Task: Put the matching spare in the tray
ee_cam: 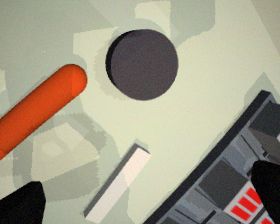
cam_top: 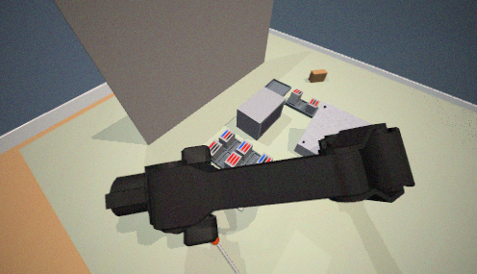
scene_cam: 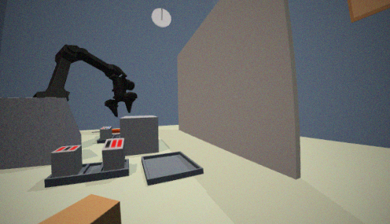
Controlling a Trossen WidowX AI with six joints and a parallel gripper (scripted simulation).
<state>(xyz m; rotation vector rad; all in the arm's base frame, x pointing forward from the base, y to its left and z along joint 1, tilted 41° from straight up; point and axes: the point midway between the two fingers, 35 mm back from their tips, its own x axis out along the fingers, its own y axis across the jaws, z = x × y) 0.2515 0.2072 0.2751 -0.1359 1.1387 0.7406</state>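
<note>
Now: gripper tip 70 mm short of the spare block, 210 mm to the left of it and 60 mm above it. From my gripper tip the other things lie so: grey panel: 240 mm ahead, 400 mm to the right, 130 mm above; then black puck: 50 mm ahead, 90 mm below; then mounted unit: 20 mm ahead, 350 mm to the right, 50 mm below.
</note>
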